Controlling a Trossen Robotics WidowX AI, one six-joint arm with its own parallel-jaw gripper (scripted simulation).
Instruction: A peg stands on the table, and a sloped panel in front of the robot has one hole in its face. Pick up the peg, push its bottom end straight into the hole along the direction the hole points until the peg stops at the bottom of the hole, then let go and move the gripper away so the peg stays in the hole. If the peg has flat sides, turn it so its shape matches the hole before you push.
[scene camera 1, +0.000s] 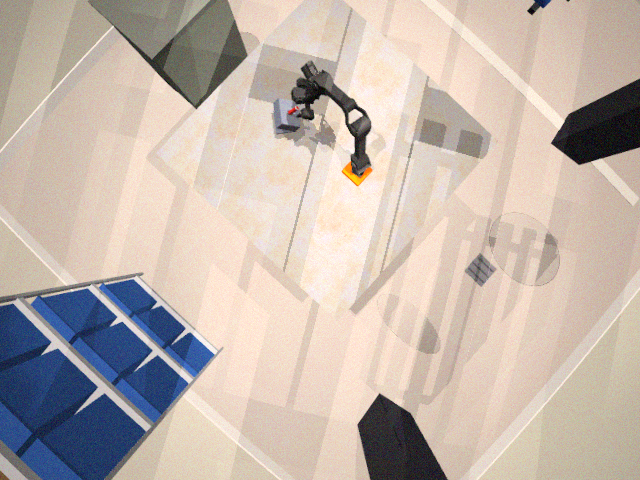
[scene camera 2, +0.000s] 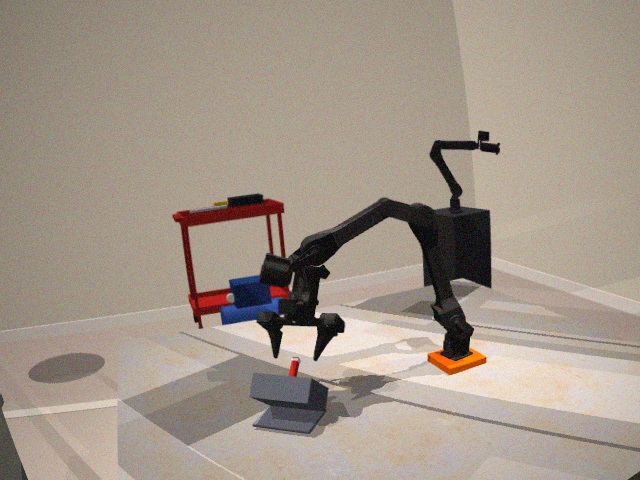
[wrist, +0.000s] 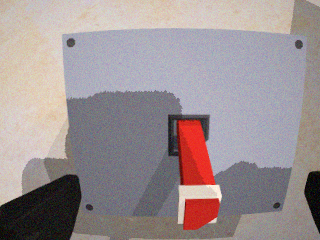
Scene:
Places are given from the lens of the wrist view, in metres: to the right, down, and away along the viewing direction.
gripper (wrist: 198, 188): 0.01, 0.03, 0.09
red square peg (wrist: 198, 201): 0.01, 0.03, 0.09
panel (wrist: 121, 84): -0.02, -0.02, 0.13
The marked spots on the red square peg and the panel are 0.07 m apart.

